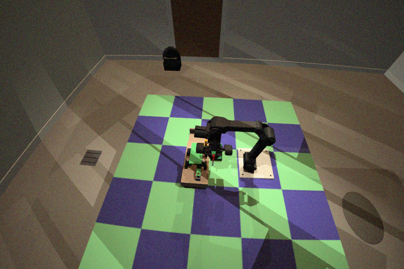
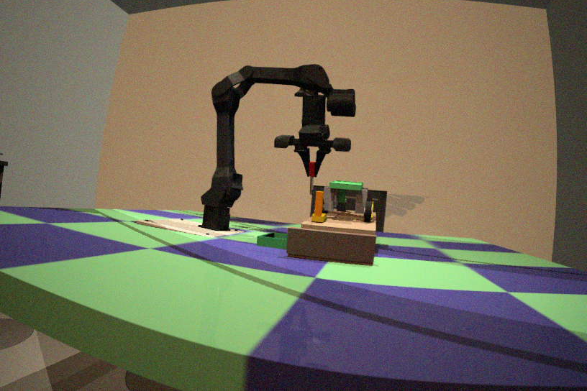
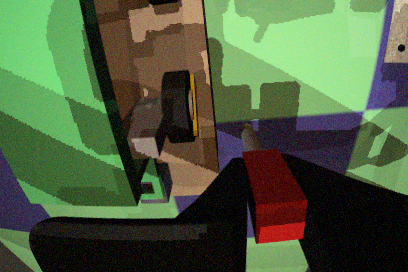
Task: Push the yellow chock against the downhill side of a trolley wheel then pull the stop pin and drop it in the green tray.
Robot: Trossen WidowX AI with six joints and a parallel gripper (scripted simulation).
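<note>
Right now the green tray is 150 mm to the right of my gripper tip and 170 mm below it. The rest, counted from my gripper tip: yellow chock: 70 mm ahead, 120 mm to the right, 80 mm below; red-headed stop pin: right at my gripper tip; trolley: 100 mm ahead, 20 mm to the right, 60 mm below.
</note>
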